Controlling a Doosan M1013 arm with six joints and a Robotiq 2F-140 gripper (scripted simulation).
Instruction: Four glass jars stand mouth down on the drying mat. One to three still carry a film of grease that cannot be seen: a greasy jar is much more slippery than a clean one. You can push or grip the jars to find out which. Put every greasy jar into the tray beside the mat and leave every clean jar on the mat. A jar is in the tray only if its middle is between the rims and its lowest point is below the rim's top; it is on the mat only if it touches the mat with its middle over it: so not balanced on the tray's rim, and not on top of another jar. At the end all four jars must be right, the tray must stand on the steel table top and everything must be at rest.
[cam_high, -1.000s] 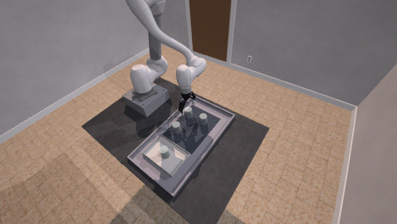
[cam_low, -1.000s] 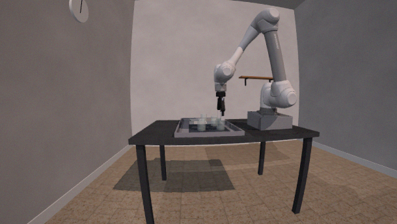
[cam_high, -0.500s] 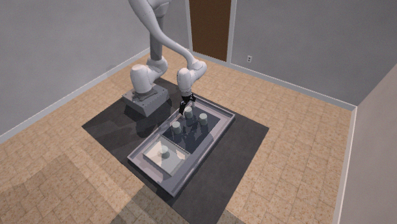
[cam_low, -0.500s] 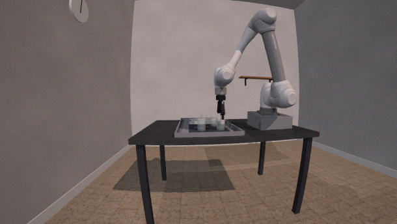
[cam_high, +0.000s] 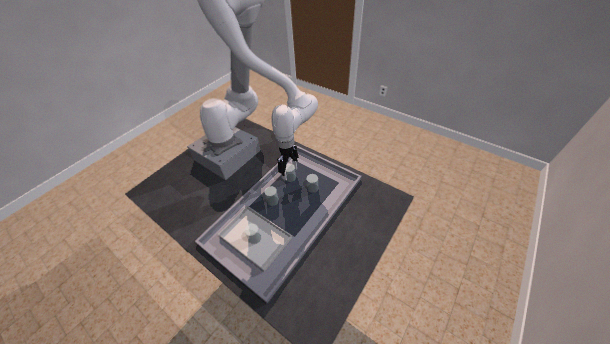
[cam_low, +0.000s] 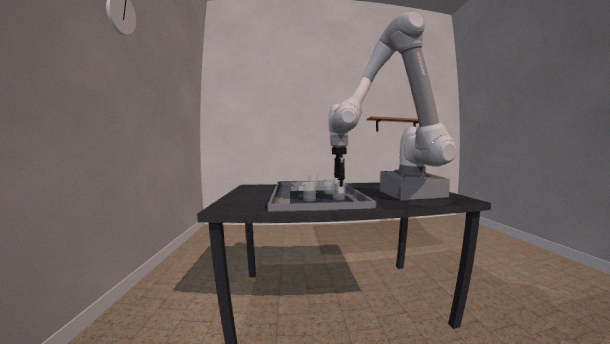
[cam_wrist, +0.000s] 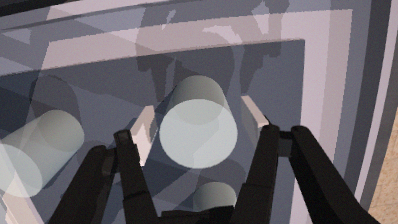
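Now: hand 11 cm short of the dark drying mat, 6 cm to the left of it and 6 cm above it. The rest, counted from my hand: tray (37 cm to the right, 17 cm ahead, 6 cm below).
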